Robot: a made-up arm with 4 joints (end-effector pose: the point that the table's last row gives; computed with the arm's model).
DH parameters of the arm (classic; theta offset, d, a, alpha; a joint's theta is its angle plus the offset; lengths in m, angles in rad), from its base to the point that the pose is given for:
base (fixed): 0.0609 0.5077 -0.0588 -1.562
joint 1: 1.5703 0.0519 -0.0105 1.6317
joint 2: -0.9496 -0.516 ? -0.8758
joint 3: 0 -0.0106 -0.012 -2.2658
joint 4: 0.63 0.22 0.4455 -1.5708
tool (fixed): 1.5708 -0.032 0 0
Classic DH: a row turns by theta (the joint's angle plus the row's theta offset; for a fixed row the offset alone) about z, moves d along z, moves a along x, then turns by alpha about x.
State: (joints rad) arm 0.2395 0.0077 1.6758 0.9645
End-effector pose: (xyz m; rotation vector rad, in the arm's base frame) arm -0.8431 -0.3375 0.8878 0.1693 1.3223 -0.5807
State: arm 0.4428 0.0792 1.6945 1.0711
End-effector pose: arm -0.7218 -0.3671 1.0192 0.1068 1.5738 -0.5171
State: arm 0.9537 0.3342 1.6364 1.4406
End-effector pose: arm -0.3355 -0.4400 1.1423 -0.0117 2.1367 -0.1380
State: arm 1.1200 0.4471 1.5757 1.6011
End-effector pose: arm -0.2100 -0.4500 1.1141 -0.0233 2.2677 0.0678
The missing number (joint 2, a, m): 0.0968
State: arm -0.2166 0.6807 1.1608 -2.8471
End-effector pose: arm -0.4840 0.1421 0.8010 -1.8791 0.3037 0.7072
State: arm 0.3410 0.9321 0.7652 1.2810
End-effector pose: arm -0.7358 -0.4309 0.6917 0.1474 0.9147 0.0675
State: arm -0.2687 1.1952 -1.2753 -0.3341
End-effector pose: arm -0.3156 -0.2643 0.0138 0.5512 -1.1025 0.5501
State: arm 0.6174 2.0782 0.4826 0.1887
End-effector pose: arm -0.9673 0.3020 0.7108 2.1320 0.7885 -0.5972
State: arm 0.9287 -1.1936 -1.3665 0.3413
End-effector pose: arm -0.0286 0.2664 1.2495 -1.4477 0.1239 2.1562
